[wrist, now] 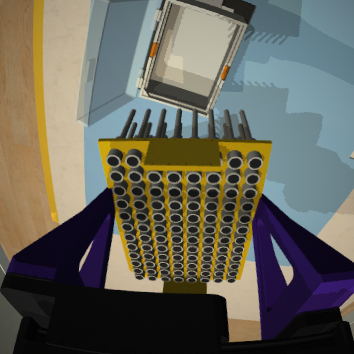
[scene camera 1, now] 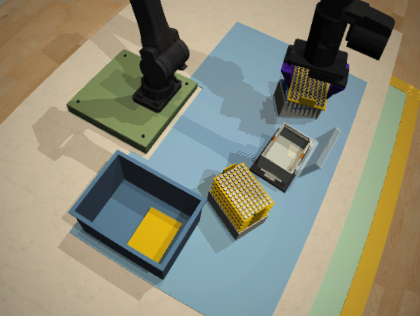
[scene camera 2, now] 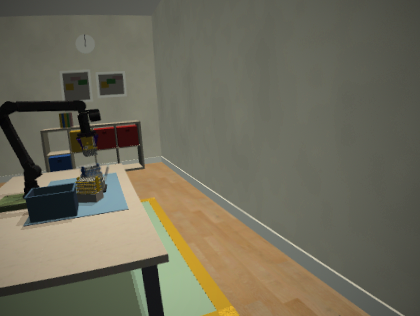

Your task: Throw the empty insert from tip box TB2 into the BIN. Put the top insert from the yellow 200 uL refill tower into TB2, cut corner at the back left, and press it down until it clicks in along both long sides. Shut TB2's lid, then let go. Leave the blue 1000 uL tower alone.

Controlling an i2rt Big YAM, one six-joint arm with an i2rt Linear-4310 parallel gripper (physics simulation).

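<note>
My gripper [scene camera 1: 312,79] [scene camera 2: 88,141] [wrist: 184,197] is shut on a yellow insert [scene camera 1: 307,90] [scene camera 2: 89,150] [wrist: 182,152] full of tips, one purple finger on each long side. It hangs roughly level above the mat, tips pointing down. TB2 [scene camera 1: 270,169] [wrist: 189,93] stands open with no insert in it, orange clips along its long sides. Its clear lid [scene camera 1: 327,150] [wrist: 107,60] is swung open outwards. The yellow refill tower [scene camera 1: 243,192] [scene camera 2: 90,186] stands beside TB2. A flat yellow empty insert [scene camera 1: 155,234] lies in the BIN [scene camera 1: 160,185] [scene camera 2: 52,205].
The blue tower [scene camera 1: 280,98] [scene camera 2: 91,171] stands beyond TB2, under the held insert in scene camera 1's view and mostly hidden by it. The arm's base stands on a green plate [scene camera 1: 100,100]. The towers, TB2 and BIN stand on a blue mat [scene camera 1: 220,280].
</note>
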